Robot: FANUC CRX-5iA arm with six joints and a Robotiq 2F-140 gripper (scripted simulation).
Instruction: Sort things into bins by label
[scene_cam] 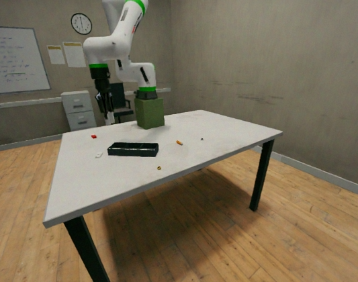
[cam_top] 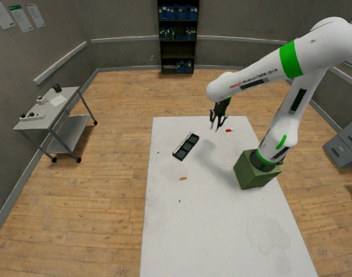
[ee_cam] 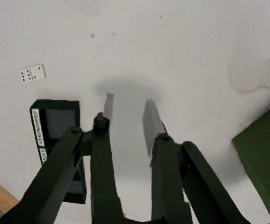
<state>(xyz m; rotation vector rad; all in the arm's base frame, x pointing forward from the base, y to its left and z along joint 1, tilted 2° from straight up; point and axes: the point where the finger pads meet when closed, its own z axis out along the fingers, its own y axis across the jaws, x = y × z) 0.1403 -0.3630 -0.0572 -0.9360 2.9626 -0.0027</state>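
Right now my hand is 21 cm past the red piece, 7 cm to the left of it and 15 cm above it. Round my hand: small white object 11 cm ahead, 13 cm to the right, 15 cm below; black bin tray 21 cm ahead, 2 cm to the left, 14 cm below; orange object 31 cm ahead, 27 cm to the left, 15 cm below.
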